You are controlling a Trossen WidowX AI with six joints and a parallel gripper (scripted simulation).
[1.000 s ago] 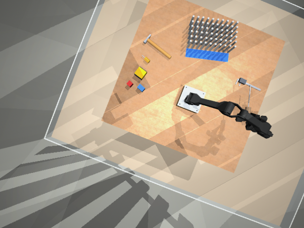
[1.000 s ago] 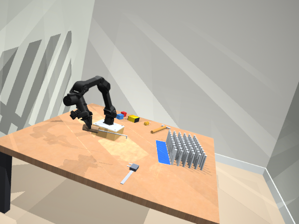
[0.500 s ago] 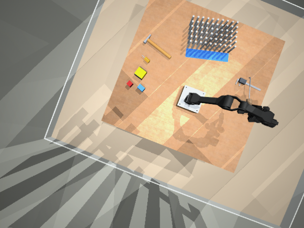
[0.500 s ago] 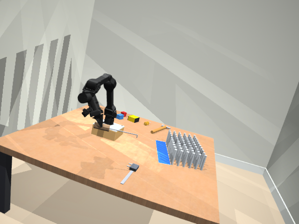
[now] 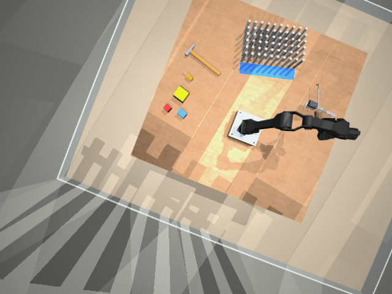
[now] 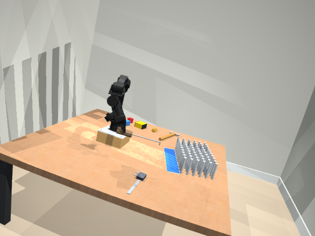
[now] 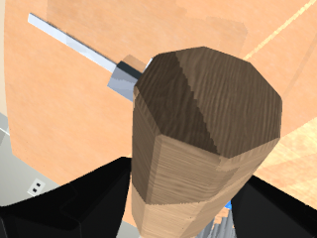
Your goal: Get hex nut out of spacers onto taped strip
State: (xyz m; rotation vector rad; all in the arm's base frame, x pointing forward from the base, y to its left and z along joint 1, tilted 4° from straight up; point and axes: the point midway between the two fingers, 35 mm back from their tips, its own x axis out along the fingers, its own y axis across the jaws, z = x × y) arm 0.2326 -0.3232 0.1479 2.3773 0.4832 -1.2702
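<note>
My gripper tip is now 370 mm to the right of the blue taped strip, 210 mm above it and 200 mm short of it. Also, from my gripper tip: blue cube (710 mm to the left, 380 mm behind, 190 mm below); then grey hex nut (410 mm to the left, 370 mm ahead, 210 mm below); then yellow screwdriver (810 mm to the left, 200 mm below, 140 mm behind).
</note>
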